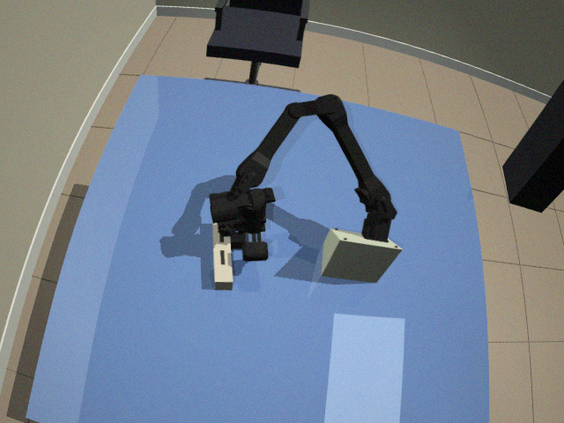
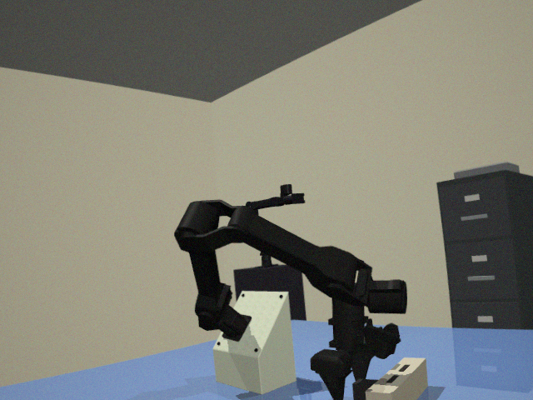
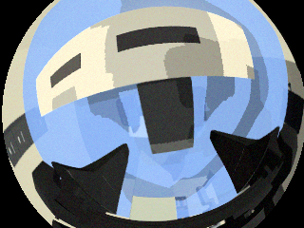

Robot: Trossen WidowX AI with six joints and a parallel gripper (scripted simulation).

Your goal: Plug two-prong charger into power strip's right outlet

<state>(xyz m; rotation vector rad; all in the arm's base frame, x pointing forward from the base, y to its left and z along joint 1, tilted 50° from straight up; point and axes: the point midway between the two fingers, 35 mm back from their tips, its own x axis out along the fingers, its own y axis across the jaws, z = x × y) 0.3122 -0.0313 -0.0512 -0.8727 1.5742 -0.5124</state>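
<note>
My gripper tip is 5 cm short of the dark grey charger, 1 cm to the right of it and 1 cm below it.
</note>
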